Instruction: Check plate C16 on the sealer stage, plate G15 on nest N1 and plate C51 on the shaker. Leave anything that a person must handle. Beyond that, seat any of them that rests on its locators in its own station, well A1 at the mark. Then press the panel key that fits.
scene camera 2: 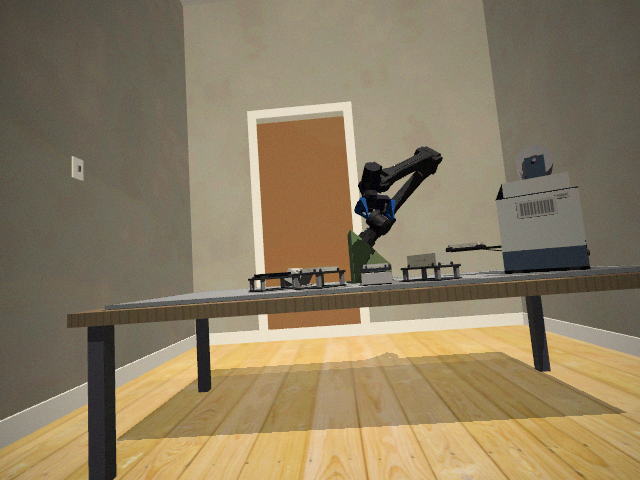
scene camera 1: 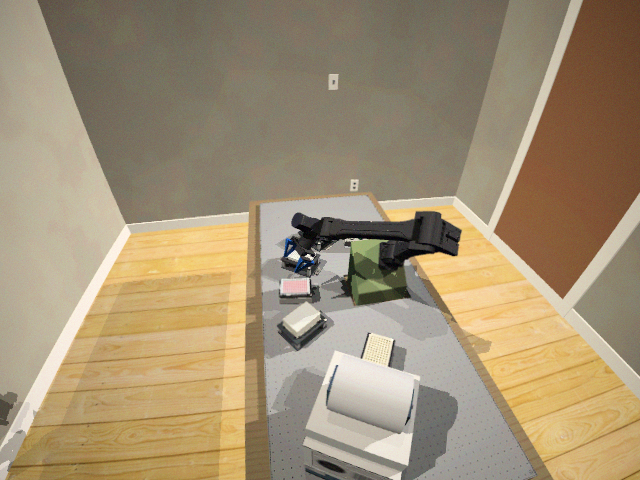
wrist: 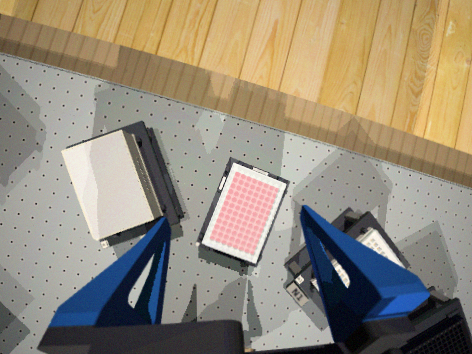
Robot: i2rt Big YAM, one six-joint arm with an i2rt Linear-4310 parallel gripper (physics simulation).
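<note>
My gripper (scene camera 1: 292, 263) (scene camera 2: 378, 215) (wrist: 234, 217) is open and empty, high above the bench. In the wrist view the pink-welled plate (scene camera 1: 295, 286) (scene camera 2: 376, 267) (wrist: 247, 212) lies between and beyond the fingertips, on a low pale unit (scene camera 2: 376, 276) that looks like the shaker. The nest labelled N1 (wrist: 345, 218) stands right of it, bearing a white plate (wrist: 381, 250) partly hidden by the right finger. A cream plate (scene camera 1: 378, 348) (scene camera 2: 465, 245) is on the stage of the sealer (scene camera 1: 356, 431) (scene camera 2: 540, 227). Plate codes and A1 marks are unreadable.
A cream block (scene camera 1: 303, 319) (scene camera 2: 421, 259) (wrist: 107, 185) sits on another dark nest (scene camera 1: 299, 341) (wrist: 162, 180). The green pedestal (scene camera 1: 377, 276) carries the arm. The panel (scene camera 1: 351, 242) is mostly hidden behind the arm in scene camera 1. A further dark nest (scene camera 1: 325, 241) stands behind the wrist.
</note>
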